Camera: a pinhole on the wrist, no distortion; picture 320 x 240 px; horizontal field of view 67.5 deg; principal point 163.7 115.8 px. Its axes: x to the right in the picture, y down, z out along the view. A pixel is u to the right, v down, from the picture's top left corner.
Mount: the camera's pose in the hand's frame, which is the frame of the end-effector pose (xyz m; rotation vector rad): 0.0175 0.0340 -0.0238 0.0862 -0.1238 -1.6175
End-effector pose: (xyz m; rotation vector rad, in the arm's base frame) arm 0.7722 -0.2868 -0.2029 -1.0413 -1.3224 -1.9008
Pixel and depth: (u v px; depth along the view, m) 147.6 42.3 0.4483
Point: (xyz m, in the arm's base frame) 1.0370 0.0710 -0.2344
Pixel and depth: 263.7 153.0 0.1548
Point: 0.7762 -0.1518 -0.1744
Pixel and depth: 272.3 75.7 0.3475
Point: 0.8139 0.0513 -0.2737
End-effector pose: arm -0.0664 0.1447 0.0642 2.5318 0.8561 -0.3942
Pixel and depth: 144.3 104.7 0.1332
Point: -0.0536 0.0549 -0.0110
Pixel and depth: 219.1 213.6 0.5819
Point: -0.0703 0.0123 -0.5400
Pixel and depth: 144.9 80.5 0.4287
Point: -0.1407 -0.1552 -0.2094
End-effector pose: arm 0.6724 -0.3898 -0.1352 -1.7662 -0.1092 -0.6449
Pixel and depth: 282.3 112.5 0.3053
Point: 0.7028 -0.0898 -0.1010
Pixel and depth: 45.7 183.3 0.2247
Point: 0.8531 -0.2606 -0.2680
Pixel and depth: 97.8 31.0 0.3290
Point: 0.7163 -0.1355 -0.3643
